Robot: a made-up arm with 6 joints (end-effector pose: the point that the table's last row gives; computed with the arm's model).
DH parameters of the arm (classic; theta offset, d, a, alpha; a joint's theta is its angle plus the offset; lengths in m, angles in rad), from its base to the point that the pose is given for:
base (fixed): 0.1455 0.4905 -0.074 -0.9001
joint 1: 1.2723 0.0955 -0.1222 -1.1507
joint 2: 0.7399 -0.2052 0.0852 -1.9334
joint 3: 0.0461 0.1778 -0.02 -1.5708
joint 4: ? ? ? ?
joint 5: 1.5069 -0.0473 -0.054 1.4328
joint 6: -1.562 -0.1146 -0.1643 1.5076
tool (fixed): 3.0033 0.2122 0 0
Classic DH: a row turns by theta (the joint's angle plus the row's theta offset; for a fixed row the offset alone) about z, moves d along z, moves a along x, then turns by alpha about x.
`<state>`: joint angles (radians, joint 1 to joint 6).
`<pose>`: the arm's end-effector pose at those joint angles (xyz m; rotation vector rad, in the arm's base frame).
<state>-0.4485 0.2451 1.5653 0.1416 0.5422 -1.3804</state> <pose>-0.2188 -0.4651 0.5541 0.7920 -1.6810 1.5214</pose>
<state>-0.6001 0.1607 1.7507 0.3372 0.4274 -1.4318</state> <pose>-0.2242 -0.4718 0.5209 0.6881 -1.7351 1.7384</pose>
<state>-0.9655 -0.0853 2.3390 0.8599 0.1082 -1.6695</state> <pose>-0.2770 -0.4107 0.4816 -0.2811 -1.4497 2.1509</pose>
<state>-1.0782 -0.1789 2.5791 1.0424 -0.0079 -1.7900</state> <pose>-0.2948 -0.3472 0.4475 -0.7884 -1.2440 2.0271</pose>
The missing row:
joint 4: 0 -0.0437 0.0095 1.5708
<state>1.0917 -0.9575 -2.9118 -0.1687 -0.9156 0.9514</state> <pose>0.0544 0.3358 0.1969 -0.7479 1.1702 1.0777</pose>
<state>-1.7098 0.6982 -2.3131 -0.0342 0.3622 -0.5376</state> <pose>-0.5804 -0.3688 0.6317 1.1648 -0.0806 -2.6120</pose>
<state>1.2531 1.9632 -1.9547 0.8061 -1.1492 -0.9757</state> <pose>0.4136 0.2995 0.6118 -1.1536 -1.2167 -1.9658</pose>
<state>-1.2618 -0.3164 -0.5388 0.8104 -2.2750 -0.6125</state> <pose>0.0013 -0.4264 0.4190 1.3978 1.2347 -0.7776</pose>
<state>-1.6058 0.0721 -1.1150 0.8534 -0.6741 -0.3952</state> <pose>-0.5128 -0.3486 0.3383 -2.4986 0.0260 1.8934</pose>
